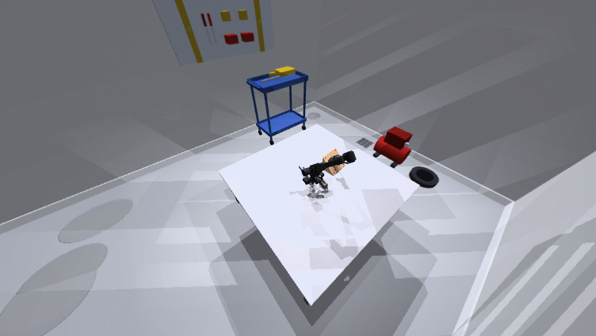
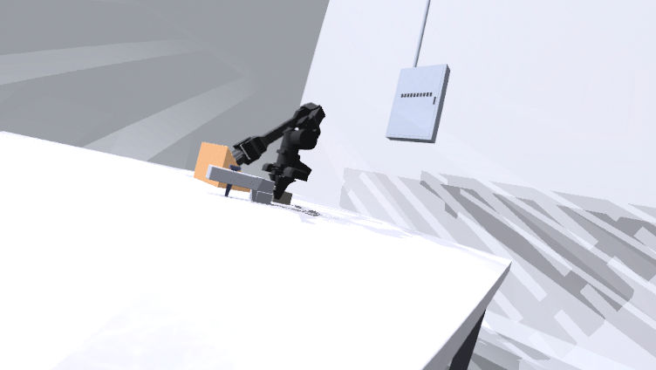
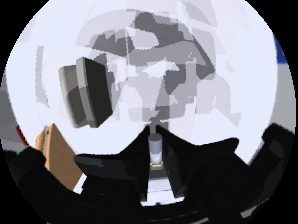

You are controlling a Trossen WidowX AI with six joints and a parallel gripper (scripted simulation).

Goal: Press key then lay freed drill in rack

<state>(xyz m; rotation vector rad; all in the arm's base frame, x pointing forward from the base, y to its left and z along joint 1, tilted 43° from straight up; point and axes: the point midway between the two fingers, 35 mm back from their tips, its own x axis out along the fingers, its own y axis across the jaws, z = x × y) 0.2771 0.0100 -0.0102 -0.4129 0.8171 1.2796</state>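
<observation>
Now: gripper tip 2 cm past the drill, 5 cm to the left of it and 3 cm below it. The rest, counted from my gripper tip: dark block: 6 cm behind, 7 cm to the left.
</observation>
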